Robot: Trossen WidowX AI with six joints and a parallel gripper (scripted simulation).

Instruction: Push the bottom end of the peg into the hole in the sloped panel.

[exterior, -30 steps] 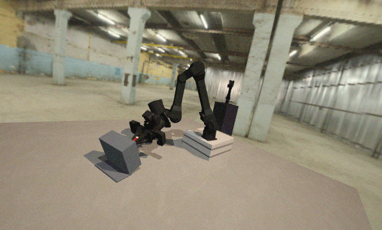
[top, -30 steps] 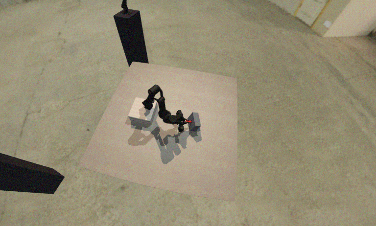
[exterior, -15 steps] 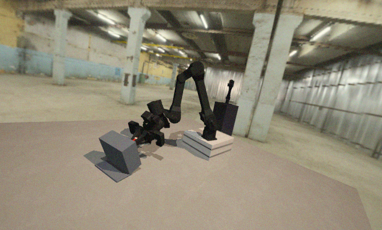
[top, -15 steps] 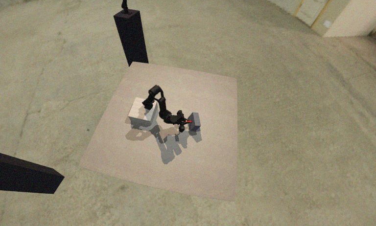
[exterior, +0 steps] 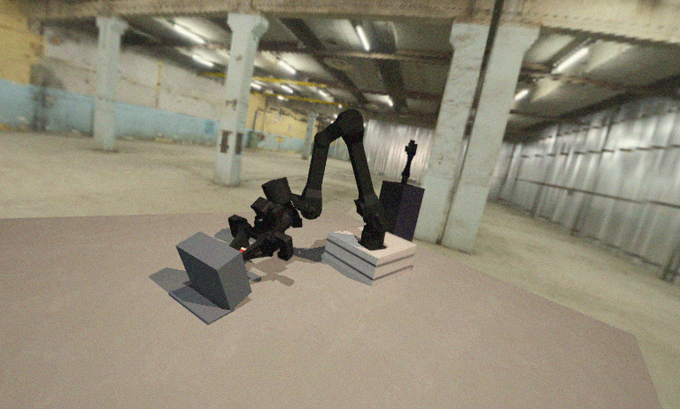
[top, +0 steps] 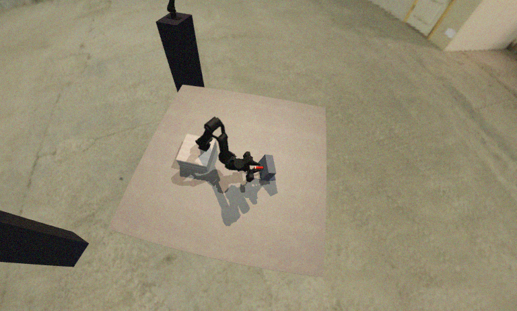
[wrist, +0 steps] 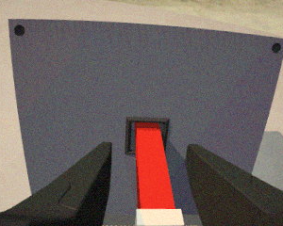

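Now: gripper tip 2 cm past the red square peg and 1 cm to the left of it. From my gripper tip the other things lie so: grey sloped panel: 3 cm ahead, 2 cm to the left, 2 cm below.
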